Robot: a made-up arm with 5 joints.
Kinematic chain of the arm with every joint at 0, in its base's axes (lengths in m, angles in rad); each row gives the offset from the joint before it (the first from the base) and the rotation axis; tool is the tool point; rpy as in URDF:
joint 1: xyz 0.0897 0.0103 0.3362 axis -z
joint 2: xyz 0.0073 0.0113 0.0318 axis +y
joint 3: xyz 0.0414 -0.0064 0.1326 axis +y
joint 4: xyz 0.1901 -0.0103 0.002 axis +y
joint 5: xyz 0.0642 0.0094 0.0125 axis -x
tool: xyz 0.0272 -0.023 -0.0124 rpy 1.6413 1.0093 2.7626
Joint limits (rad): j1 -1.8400..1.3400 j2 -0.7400..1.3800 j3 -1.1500..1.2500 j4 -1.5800..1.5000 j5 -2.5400..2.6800
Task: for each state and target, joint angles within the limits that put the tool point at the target. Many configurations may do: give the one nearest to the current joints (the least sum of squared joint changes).
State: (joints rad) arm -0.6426 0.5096 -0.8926 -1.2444 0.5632
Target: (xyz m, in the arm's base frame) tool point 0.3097 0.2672 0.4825
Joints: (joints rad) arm -0.9276 0.8456 -0.6570 -1.4149 0.6040
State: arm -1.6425 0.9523 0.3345 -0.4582 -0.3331
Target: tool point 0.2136 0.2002 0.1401
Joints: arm -1.0568 1.0034 0.3856 -0.4420 -0.2888
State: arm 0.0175 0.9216 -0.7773 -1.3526 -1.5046
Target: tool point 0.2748 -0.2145 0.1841
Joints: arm 0.9285 1.3800 -0.0889 -1.5695 -1.4509
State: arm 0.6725 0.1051 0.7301 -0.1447 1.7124
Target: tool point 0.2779 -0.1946 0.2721
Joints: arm 0.8089 0.3257 0.6792 -0.1020 1.7027
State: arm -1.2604 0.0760 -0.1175 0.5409 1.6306
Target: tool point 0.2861 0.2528 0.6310
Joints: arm -0.9118 0.0554 -0.5317 0.3909 1.6400
